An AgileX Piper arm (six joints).
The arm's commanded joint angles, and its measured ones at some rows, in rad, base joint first. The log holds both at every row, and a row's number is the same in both.
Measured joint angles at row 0:
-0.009 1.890 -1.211 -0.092 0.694 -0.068
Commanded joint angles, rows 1 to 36:
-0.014 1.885 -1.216 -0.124 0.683 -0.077
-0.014 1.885 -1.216 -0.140 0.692 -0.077
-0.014 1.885 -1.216 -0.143 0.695 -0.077
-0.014 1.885 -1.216 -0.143 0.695 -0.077
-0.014 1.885 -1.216 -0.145 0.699 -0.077
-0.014 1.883 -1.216 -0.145 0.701 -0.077
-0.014 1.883 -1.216 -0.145 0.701 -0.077
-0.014 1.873 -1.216 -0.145 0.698 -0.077
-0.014 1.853 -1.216 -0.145 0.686 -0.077
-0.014 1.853 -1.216 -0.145 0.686 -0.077
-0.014 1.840 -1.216 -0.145 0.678 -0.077
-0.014 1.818 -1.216 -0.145 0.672 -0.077
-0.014 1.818 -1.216 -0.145 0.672 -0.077
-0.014 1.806 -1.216 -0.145 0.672 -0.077
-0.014 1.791 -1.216 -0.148 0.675 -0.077
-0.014 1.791 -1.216 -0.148 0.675 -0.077
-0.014 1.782 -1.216 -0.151 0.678 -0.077
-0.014 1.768 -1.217 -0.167 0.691 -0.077
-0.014 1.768 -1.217 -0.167 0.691 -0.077
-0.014 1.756 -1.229 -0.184 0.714 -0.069
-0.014 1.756 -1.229 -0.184 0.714 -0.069
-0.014 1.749 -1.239 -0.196 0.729 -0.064
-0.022 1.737 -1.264 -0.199 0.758 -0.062
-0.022 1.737 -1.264 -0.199 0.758 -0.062
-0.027 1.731 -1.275 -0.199 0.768 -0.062
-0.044 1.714 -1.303 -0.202 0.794 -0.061
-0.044 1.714 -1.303 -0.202 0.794 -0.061
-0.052 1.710 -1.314 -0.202 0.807 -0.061
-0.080 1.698 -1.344 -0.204 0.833 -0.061
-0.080 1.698 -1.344 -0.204 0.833 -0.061
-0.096 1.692 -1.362 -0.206 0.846 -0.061
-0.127 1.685 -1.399 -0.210 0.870 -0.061
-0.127 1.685 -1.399 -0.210 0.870 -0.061
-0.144 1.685 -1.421 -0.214 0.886 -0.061
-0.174 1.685 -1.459 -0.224 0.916 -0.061
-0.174 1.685 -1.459 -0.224 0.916 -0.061
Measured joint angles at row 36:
-0.137 1.693 -1.414 -0.206 0.872 -0.064
